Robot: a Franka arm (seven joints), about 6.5 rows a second.
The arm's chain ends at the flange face. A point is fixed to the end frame.
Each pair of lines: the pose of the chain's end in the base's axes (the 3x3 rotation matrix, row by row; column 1 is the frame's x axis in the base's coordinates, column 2 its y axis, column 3 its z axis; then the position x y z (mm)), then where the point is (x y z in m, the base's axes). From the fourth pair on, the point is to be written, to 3 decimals.
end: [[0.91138 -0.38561 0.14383], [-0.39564 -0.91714 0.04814], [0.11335 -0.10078 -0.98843]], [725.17 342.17 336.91]
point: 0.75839 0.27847 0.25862
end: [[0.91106 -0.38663 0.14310], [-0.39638 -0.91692 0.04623], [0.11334 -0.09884 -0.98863]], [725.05 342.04 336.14]
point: 0.75814 0.27817 0.25793
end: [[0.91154 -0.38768 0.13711], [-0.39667 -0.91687 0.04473], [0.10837 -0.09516 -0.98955]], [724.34 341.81 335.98]
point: 0.75692 0.27781 0.25767
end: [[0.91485 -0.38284 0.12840], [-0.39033 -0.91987 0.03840], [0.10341 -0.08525 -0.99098]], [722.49 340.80 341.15]
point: 0.755 0.276 0.263
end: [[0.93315 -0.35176 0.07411], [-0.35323 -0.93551 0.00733], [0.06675 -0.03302 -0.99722]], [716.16 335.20 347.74]
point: 0.747 0.269 0.270
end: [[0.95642 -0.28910 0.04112], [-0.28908 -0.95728 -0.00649], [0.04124 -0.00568 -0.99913]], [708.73 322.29 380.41]
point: 0.741 0.257 0.303
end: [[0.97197 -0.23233 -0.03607], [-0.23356 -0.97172 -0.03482], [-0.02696 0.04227 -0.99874]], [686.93 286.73 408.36]
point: 0.717 0.221 0.330
